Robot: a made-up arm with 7 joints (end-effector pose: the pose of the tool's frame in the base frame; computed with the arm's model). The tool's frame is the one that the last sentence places. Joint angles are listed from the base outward.
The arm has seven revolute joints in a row. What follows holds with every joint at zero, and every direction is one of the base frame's. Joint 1 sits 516 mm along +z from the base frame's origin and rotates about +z. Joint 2 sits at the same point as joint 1 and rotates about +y. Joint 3 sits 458 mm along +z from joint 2 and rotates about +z. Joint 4 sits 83 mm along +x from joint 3 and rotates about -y. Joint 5 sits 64 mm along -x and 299 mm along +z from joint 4 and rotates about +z. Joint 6 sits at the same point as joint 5 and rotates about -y. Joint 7 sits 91 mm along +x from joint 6 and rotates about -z. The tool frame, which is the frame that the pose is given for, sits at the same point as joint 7; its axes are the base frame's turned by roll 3.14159, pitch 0 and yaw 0 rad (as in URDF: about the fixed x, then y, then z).
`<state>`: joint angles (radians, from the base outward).
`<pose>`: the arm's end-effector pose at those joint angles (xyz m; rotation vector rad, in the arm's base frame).
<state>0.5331 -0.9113 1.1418 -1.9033 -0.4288 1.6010 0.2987</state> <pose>-0.3835 0.2740 0.9119 1.7712 1.2403 1.3332</pose>
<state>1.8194 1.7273 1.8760 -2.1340 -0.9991 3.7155 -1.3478</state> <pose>-0.4121 0.3439 0.6160 0.3516 -0.6851 -0.1846</pose>
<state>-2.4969 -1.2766 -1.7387 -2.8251 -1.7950 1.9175 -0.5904</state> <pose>-0.0679 0.2723 0.5353 -1.4407 2.7756 0.2357</pose>
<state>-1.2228 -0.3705 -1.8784 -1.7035 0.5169 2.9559 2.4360</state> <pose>-0.4811 0.2062 0.9742 2.3726 0.0492 -1.6137</pose>
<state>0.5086 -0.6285 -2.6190 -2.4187 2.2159 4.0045 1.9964</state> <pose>-0.2876 -0.2599 0.6178 -2.6156 0.1656 0.1806</pose>
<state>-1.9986 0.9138 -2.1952 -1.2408 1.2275 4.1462 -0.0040</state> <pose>-0.3228 -0.2504 1.0394 -0.1598 0.1707 -0.3913</pose>
